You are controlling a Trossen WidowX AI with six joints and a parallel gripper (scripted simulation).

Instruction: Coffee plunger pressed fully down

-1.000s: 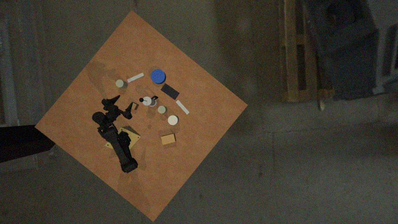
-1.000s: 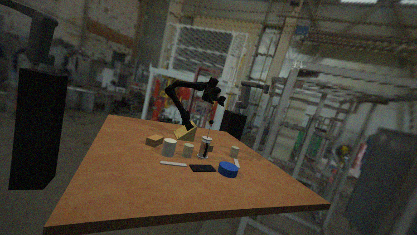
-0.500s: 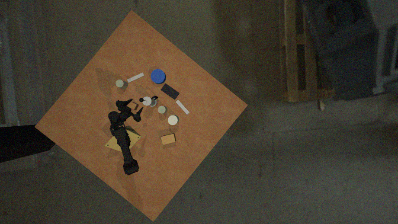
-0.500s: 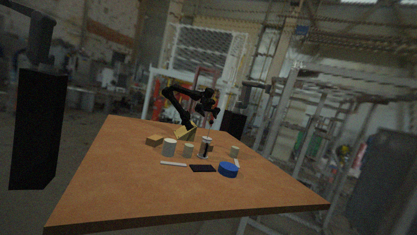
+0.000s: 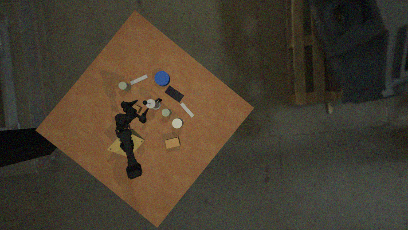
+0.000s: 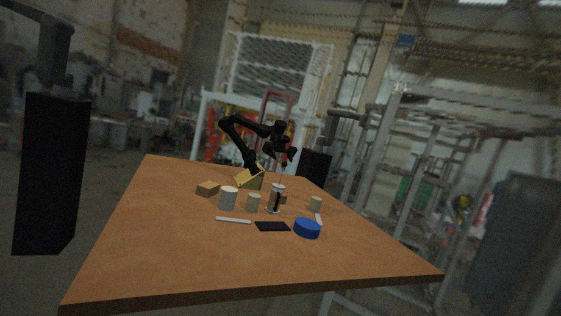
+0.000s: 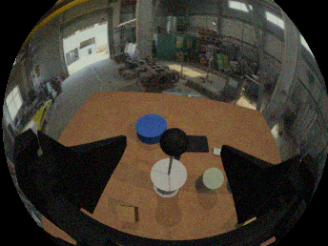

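Now: the coffee press 30 mm ahead of my gripper tip and 140 mm below it. The rest, counted from my gripper tip: small brown cube (110 mm behind, 90 mm to the left, 240 mm below); then blue disc (220 mm ahead, 100 mm to the left, 250 mm below); then dark flat plate (190 mm ahead, 50 mm to the right, 260 mm below).
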